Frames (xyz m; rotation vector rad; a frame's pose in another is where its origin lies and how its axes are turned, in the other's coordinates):
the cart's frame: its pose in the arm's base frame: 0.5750 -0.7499 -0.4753 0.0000 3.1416 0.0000
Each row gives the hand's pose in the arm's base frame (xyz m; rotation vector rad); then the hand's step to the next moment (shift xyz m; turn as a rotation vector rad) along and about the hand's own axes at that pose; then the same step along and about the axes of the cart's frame.
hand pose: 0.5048 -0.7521 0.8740 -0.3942 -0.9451 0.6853
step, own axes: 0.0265 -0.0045 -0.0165 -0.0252 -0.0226 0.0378
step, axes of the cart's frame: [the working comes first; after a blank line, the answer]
step, axes of the arm's base frame: 0.0261 0.0147 0.0098 -0.0338 -0.0331 0.0184

-0.0261 0.0147 -0.0098 0.0338 -0.0331 -0.0184
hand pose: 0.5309 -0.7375 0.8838 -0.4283 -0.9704 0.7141
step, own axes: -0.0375 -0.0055 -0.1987 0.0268 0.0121 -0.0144
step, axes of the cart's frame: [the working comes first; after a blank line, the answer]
step, axes of the arm's base frame: 0.1590 -0.0345 -0.1202 0.0180 0.0274 0.0010

-0.1590 -0.0345 0.1202 -0.0180 0.0274 -0.0010
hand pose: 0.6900 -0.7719 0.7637 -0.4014 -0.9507 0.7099
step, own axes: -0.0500 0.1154 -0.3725 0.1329 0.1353 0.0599
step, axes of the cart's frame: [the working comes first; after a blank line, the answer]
step, axes of the arm's base frame: 0.2530 0.0432 -0.2978 -0.0499 0.1902 0.0300

-0.2530 0.0432 0.2978 0.0499 0.1902 -0.0300
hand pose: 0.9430 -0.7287 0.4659 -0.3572 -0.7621 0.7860
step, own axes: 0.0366 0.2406 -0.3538 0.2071 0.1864 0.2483
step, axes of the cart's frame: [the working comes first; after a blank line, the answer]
step, axes of the arm's base frame: 0.1546 0.1822 -0.3568 -0.1787 0.2824 0.1661

-0.1546 0.1822 0.3568 0.1787 0.2824 -0.1661
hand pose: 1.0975 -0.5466 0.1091 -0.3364 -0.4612 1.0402
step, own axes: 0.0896 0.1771 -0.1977 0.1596 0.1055 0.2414
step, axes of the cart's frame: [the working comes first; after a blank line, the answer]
step, axes of the arm's base frame: 0.0083 0.1523 -0.2350 -0.1351 0.2022 0.1890

-0.0083 0.1523 0.2350 0.1351 0.2022 -0.1890
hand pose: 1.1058 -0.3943 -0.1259 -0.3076 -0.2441 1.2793
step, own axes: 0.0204 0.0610 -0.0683 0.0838 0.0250 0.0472
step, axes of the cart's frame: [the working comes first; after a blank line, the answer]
step, axes of the arm's base frame: -0.0256 0.0291 -0.0854 -0.0161 0.0913 0.0358

0.0256 0.0291 0.0854 0.0161 0.0913 -0.0358
